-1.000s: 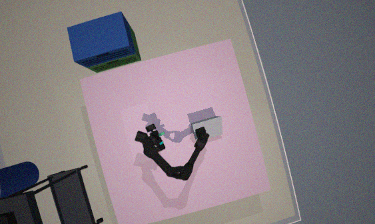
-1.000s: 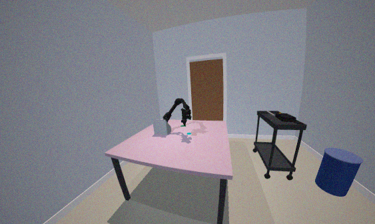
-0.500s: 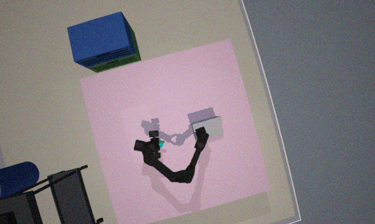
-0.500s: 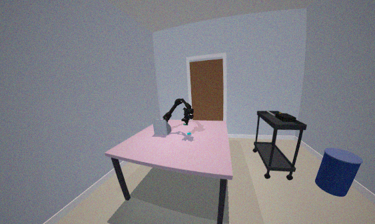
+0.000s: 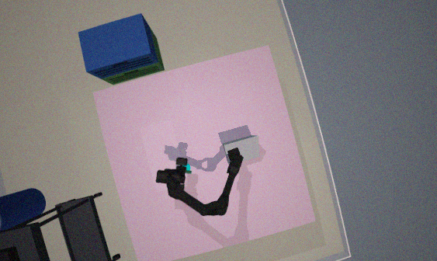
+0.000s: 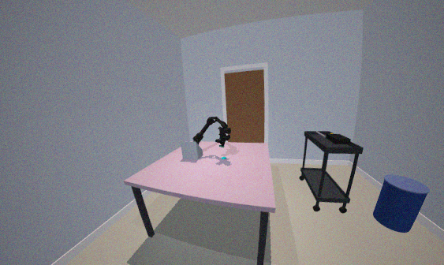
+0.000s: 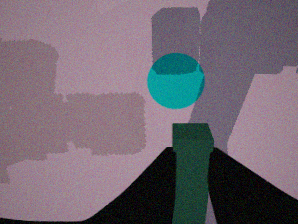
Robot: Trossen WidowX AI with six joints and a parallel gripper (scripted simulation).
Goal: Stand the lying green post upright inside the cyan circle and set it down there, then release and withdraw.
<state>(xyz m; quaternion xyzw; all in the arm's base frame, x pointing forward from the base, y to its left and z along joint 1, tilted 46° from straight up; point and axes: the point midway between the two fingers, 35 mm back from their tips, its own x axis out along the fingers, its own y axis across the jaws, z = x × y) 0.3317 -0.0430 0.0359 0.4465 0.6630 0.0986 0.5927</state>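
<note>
My gripper tip is now 140 mm above the cyan circle. Also, from my gripper tip: green post: 20 mm behind, 10 mm to the left.
</note>
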